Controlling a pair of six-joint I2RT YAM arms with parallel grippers.
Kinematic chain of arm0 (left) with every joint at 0, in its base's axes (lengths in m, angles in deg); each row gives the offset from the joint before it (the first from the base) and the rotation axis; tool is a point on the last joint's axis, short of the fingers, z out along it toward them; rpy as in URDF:
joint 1: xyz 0 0 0.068 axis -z
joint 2: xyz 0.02 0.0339 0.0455 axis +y
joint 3: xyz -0.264 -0.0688 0 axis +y
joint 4: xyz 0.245 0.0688 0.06 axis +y
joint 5: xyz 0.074 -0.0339 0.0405 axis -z
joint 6: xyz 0.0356 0 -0.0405 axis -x
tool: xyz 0 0 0 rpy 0 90 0
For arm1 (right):
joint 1: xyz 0 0 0.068 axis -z
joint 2: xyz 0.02 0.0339 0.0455 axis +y
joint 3: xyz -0.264 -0.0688 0 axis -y
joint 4: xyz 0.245 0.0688 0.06 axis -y
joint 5: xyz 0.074 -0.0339 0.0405 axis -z
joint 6: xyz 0.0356 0 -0.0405 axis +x
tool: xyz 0 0 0 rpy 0 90 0
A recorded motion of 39 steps. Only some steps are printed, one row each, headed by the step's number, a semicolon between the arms.
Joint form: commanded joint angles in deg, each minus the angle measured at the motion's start. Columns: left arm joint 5, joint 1, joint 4, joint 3, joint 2, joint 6; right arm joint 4, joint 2, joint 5, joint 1, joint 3, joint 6.
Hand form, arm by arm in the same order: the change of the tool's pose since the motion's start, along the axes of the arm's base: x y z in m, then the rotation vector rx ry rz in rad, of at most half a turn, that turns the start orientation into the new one. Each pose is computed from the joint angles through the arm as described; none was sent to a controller.
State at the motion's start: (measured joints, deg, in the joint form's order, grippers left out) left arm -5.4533 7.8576 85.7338 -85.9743 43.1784 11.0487; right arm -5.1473 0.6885 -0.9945 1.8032 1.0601 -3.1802
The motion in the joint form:
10: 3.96 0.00 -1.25 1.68 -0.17 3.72; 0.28 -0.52 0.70 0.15 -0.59 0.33
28: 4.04 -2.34 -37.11 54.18 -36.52 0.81; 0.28 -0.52 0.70 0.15 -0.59 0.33
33: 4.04 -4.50 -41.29 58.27 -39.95 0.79; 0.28 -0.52 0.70 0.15 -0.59 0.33
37: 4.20 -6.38 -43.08 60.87 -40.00 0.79; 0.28 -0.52 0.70 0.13 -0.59 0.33
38: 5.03 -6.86 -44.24 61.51 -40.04 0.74; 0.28 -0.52 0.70 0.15 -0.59 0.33
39: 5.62 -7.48 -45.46 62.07 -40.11 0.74; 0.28 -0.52 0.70 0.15 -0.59 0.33
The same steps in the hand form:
10: 0.0044 -0.0031 -0.0048 -0.0936 0.0135 -0.0062; 0.0001 -0.0007 -0.0023 0.0046 -0.0038 -0.0153
28: 0.0078 -0.0014 -0.1713 -0.0899 -0.3319 -0.0111; 0.0001 -0.0007 -0.0023 0.0046 -0.0038 -0.0153
33: 0.0109 0.0005 -0.1830 -0.0879 -0.3948 0.0241; 0.0001 -0.0007 -0.0023 0.0046 -0.0038 -0.0153
37: 0.0171 0.0022 -0.1936 -0.0821 -0.3829 0.0546; 0.0001 -0.0007 -0.0023 0.0046 -0.0038 -0.0149
38: 0.0190 0.0021 -0.1949 -0.0878 -0.3922 0.0496; 0.0001 -0.0007 -0.0023 0.0046 -0.0038 -0.0153
39: 0.0207 0.0025 -0.1957 -0.0916 -0.4048 0.0509; 0.0001 -0.0007 -0.0023 0.0046 -0.0038 -0.0153

